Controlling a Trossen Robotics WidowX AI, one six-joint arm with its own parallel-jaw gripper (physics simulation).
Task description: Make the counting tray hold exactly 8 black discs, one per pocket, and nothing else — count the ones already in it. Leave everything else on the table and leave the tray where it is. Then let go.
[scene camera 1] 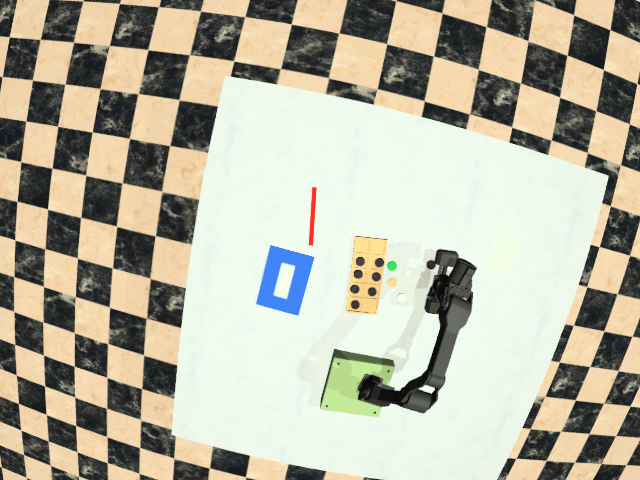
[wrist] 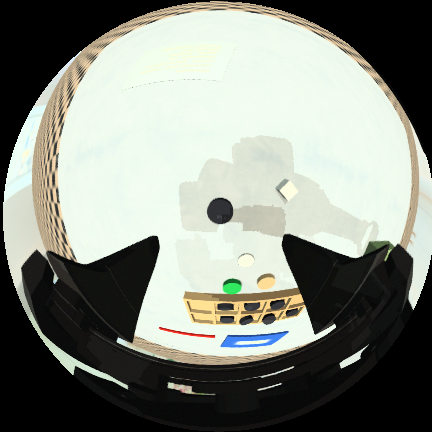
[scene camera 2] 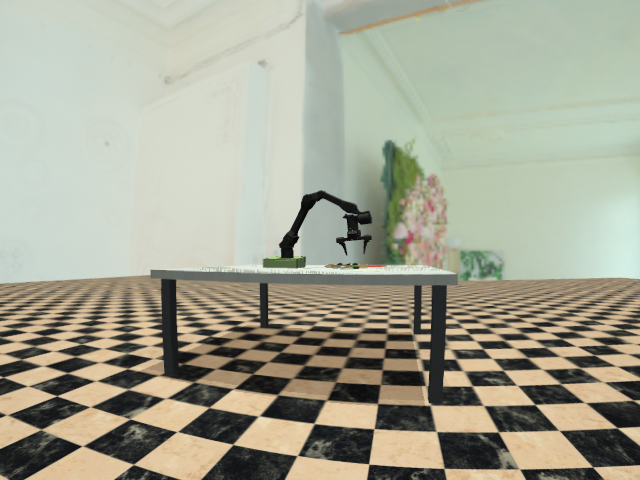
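Note:
The tan counting tray (scene camera 1: pixel 378 246) (wrist: pixel 197 296) has two columns of pockets. In scene camera 1, black discs sit one per pocket, except in the two top pockets and the bottom right one, which are empty. A loose black disc (scene camera 1: pixel 431 264) (wrist: pixel 220 210) lies flat on the table, right of the tray in scene camera 1. My gripper (scene camera 1: pixel 439 280) (scene camera 2: pixel 355 254) (wrist: pixel 221 241) is open and empty, above the table close to the loose disc. In the wrist view this disc shows just beyond the gap between the fingertips; the right finger hides one tray end.
Between tray and gripper lie a green disc (scene camera 1: pixel 391 266) (wrist: pixel 232 286), a tan disc (scene camera 1: pixel 392 282) (wrist: pixel 266 281) and white discs (scene camera 1: pixel 407 272) (scene camera 1: pixel 401 297). A pale block (wrist: pixel 288 190), a red bar (scene camera 1: pixel 312 217), a blue frame (scene camera 1: pixel 266 279) and a pale sheet (scene camera 1: pixel 500 253) also lie there.

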